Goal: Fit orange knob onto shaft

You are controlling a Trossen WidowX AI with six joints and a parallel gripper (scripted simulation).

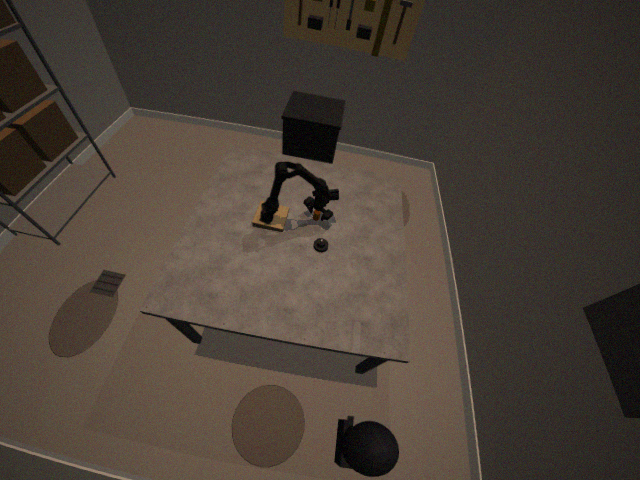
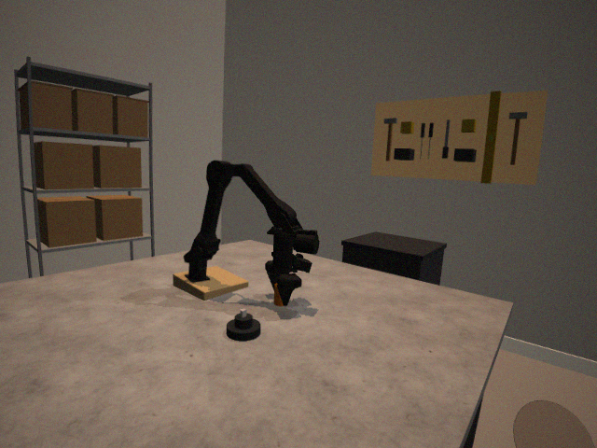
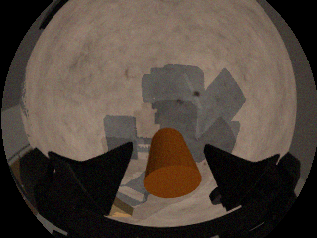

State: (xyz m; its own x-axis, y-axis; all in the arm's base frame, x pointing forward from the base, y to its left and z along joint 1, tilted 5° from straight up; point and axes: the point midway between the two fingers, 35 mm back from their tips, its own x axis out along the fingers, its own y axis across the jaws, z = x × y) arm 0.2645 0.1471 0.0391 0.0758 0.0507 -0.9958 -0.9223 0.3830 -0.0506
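My gripper tip is 3 cm below the orange knob. The rest, counted from my gripper tip: round black pedestal 9 cm ahead, 19 cm to the right, 2 cm above.
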